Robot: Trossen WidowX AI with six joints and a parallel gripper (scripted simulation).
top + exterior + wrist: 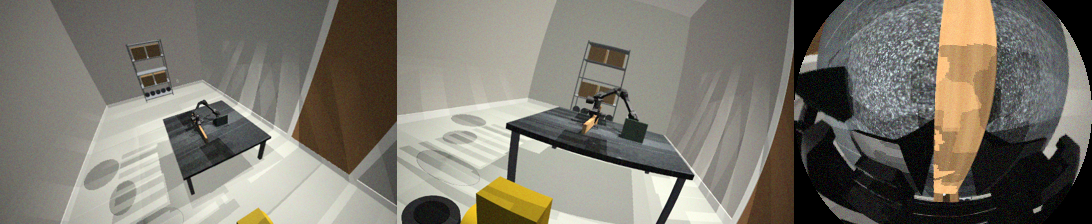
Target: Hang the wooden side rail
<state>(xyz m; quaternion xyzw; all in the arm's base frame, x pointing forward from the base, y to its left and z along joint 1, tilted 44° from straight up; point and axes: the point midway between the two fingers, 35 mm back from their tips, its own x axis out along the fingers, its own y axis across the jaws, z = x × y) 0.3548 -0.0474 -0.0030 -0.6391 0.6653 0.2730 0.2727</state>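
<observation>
My gripper tip is 10 mm short of the wooden post, 170 mm to the left of it and 40 mm below it.
</observation>
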